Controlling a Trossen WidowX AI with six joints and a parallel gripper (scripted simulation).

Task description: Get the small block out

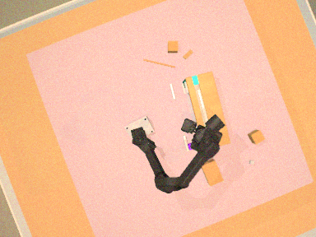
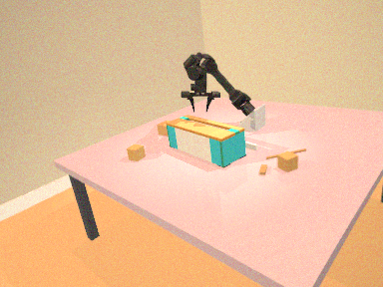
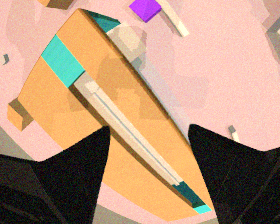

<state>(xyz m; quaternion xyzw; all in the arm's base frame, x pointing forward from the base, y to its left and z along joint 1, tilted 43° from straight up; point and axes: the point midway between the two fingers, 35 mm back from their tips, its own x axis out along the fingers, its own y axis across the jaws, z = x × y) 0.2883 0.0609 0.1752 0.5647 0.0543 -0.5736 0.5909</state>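
The purple block lies 15 cm below my gripper tip, 9 cm to the right of it and 6 cm behind it. The rest, counted from my gripper tip: chip 41 cm to the left, 16 cm below, 8 cm ahead; thin stick 41 cm to the left, 16 cm below, 9 cm behind.
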